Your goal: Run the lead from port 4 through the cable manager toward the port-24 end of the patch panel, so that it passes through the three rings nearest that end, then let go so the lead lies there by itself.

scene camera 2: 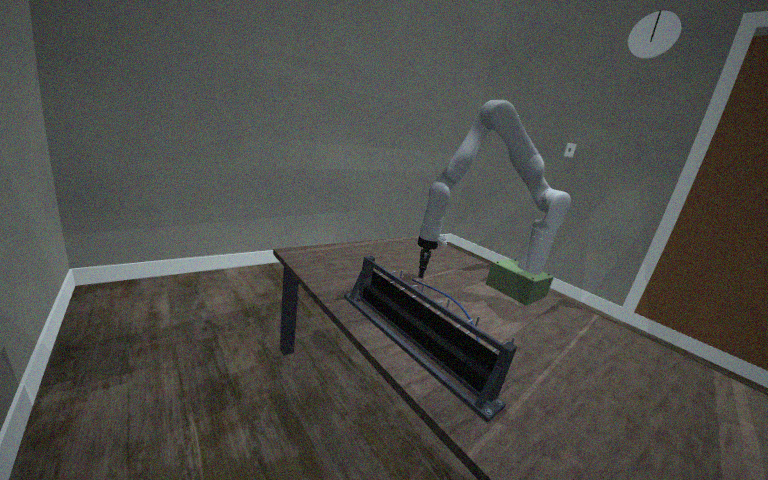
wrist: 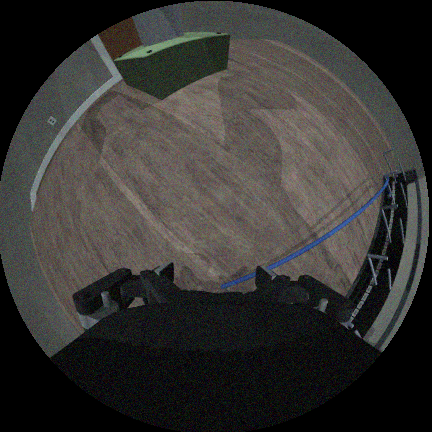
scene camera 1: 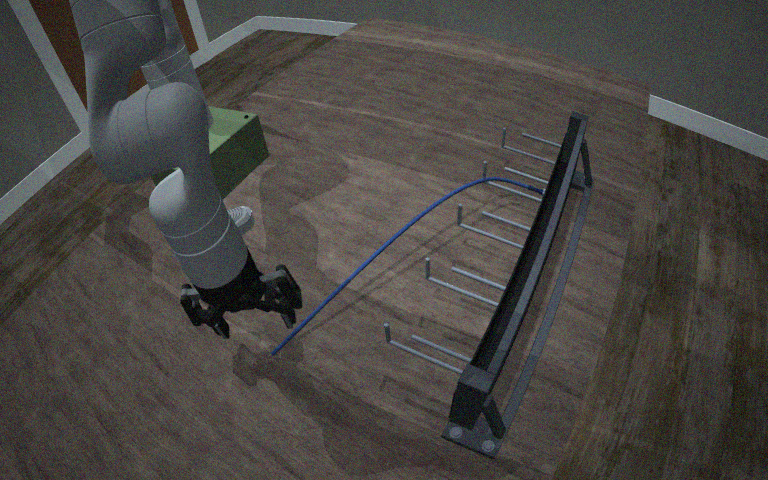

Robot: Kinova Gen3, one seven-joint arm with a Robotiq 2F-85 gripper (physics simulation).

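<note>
The blue lead (scene camera 1: 339,287) (scene camera 2: 453,300) (wrist: 300,254) leaves the patch panel (scene camera 1: 542,251) (scene camera 2: 430,332) near its far end in the first scene view. It bends over the second ring from that end and slopes to a free end out in front of the panel. It lies outside the three rings nearest the other end: the near ring (scene camera 1: 424,356), the middle ring (scene camera 1: 461,290) and the third ring (scene camera 1: 491,236). My gripper (scene camera 1: 258,328) (scene camera 2: 420,276) (wrist: 214,274) is open and empty. The free end shows just below the fingers, between them in the wrist view.
The green base block (scene camera 1: 240,147) (scene camera 2: 509,285) (wrist: 182,67) stands at the arm's foot. The rings' bars and upright posts (scene camera 1: 387,332) stick out from the panel toward the gripper. The panel's bolted foot (scene camera 1: 471,441) (scene camera 2: 491,408) rests on the wooden table.
</note>
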